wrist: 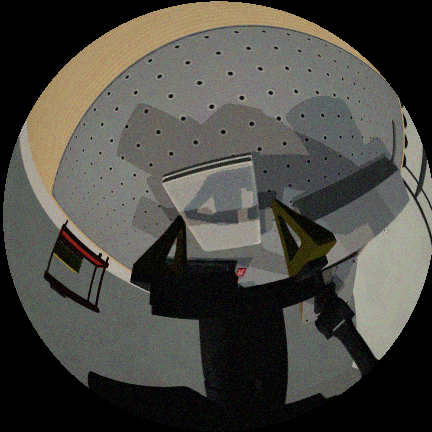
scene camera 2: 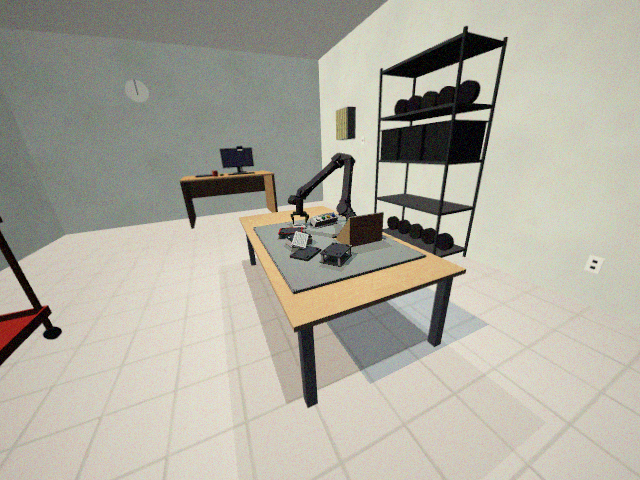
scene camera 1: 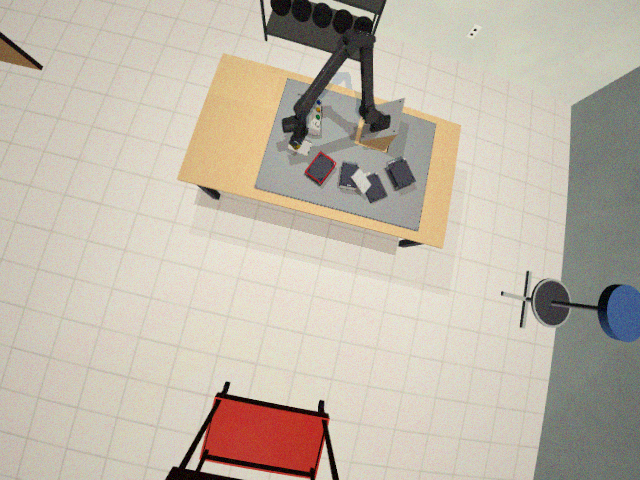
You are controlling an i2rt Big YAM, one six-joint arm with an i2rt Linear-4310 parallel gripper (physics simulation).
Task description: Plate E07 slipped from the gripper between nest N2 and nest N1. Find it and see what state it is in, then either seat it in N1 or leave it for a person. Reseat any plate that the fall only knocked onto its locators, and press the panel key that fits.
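Frame: origin at the arm's base, x right, y ahead, z up, level; millimetres.
Where they show: gripper, fingertip midpoint: [wrist: 227, 210] [scene camera 2: 299, 224] [scene camera 1: 298, 142]; arm's base, link origin: [wrist: 323, 297] [scene camera 2: 354, 224] [scene camera 1: 380, 124].
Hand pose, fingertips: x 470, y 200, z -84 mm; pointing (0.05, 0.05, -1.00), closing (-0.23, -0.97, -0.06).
Each offset is from my fingertips to the centre of the thing. "spot": to the spot under its first point. Level surfaces: height alone.
My gripper [scene camera 1: 295, 145] [scene camera 2: 299, 220] [wrist: 227, 210] is open and empty above a pale, flat-topped block @[dz -10, dx -13, dy +12 mm] [scene camera 1: 306, 148] [wrist: 227, 232], which shows between and beyond the fingers in the wrist view. A pale plate @[dz +42, dx -423, dy +165 mm] [scene camera 1: 360, 180] [scene camera 2: 299, 239] is tilted, leaning over a dark-topped nest @[spot: dz +38, dx -330, dy +145 mm] [scene camera 1: 347, 174]. A dark flat plate @[dz -7, dx -515, dy +171 mm] [scene camera 1: 375, 189] [scene camera 2: 305, 253] lies beside that nest, partly under the pale plate in scene camera 1. Another nest @[dz +17, dx -665, dy +53 mm] [scene camera 1: 400, 173] [scene camera 2: 336, 252] carries a dark plate on short posts. Labels E07, N1 and N2 are unreadable. The key panel @[dz +25, dx -59, dy -191 mm] [scene camera 1: 315, 122] [scene camera 2: 324, 220] has coloured keys.
A red-rimmed tray @[dz +6, dx -165, dy +134 mm] [scene camera 1: 320, 168] [scene camera 2: 291, 231] with a dark top stands between the gripper and the nests. An upright board [scene camera 1: 395, 116] [scene camera 2: 366, 229] with a wooden support stands near the arm base. All are on the grey perforated mat @[dz -17 mm] [scene camera 1: 289, 180] [scene camera 2: 310, 276] [wrist: 230, 57].
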